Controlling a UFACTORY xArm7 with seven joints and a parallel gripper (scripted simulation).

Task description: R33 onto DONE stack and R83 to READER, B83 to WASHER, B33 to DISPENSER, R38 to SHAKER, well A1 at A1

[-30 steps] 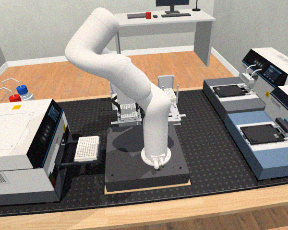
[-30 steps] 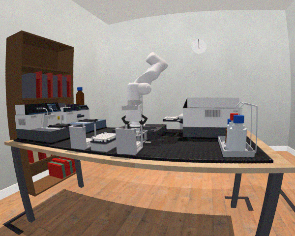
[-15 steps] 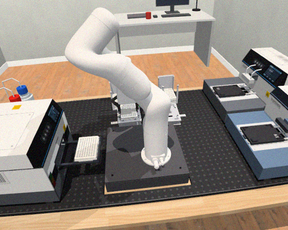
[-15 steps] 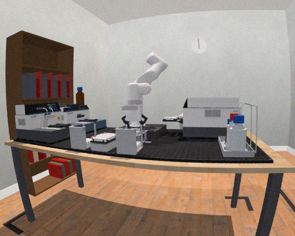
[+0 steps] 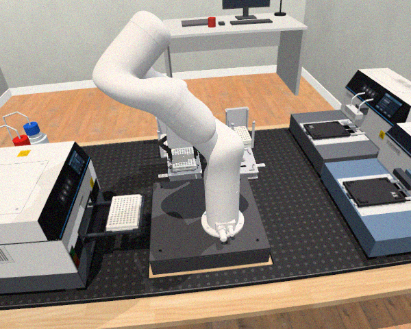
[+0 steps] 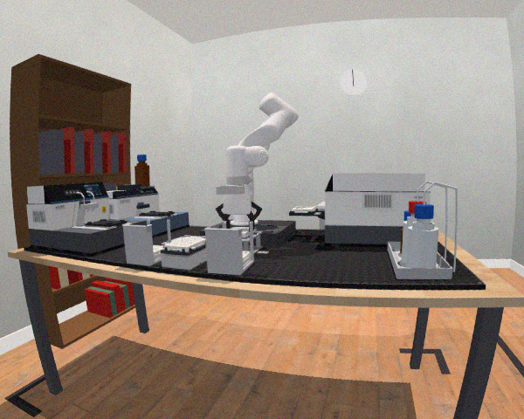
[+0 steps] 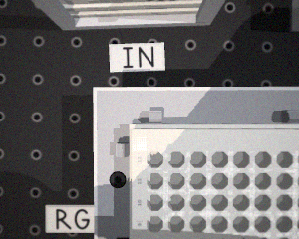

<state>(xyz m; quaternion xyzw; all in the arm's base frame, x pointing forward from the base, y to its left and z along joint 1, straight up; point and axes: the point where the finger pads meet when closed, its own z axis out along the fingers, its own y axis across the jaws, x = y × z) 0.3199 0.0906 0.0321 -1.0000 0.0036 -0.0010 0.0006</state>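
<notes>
My gripper is now 3 cm above the regrip nest. Also, from my hand: DONE label 10 cm ahead, 26 cm to the right, 8 cm below; RG label 8 cm to the left, 8 cm below; N6 label 1 cm behind, 30 cm to the right, 8 cm below.
</notes>
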